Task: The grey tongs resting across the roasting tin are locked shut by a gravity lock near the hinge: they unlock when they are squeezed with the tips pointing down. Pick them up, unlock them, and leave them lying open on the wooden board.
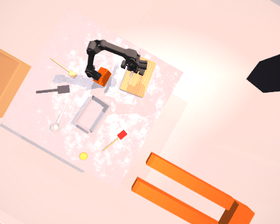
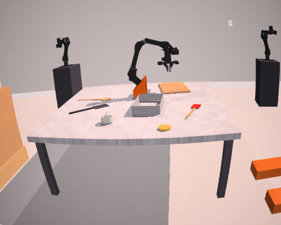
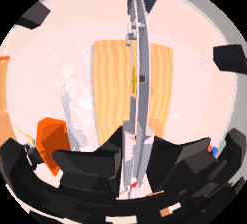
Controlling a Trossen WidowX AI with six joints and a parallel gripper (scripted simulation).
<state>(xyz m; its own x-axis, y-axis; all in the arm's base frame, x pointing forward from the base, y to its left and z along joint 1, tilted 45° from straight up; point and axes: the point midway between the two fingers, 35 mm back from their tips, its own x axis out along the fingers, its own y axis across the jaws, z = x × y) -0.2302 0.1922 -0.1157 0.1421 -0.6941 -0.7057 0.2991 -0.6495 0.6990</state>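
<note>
Right now the wooden board is 150 mm below my gripper tip, 30 mm to the left of it and 20 mm behind it. The rest, counted from my gripper tip: grey roasting tin 530 mm ahead, 130 mm below, 70 mm to the right; red spatula 590 mm ahead, 250 mm to the left, 150 mm below; black spatula 580 mm ahead, 510 mm to the right, 150 mm below.
</note>
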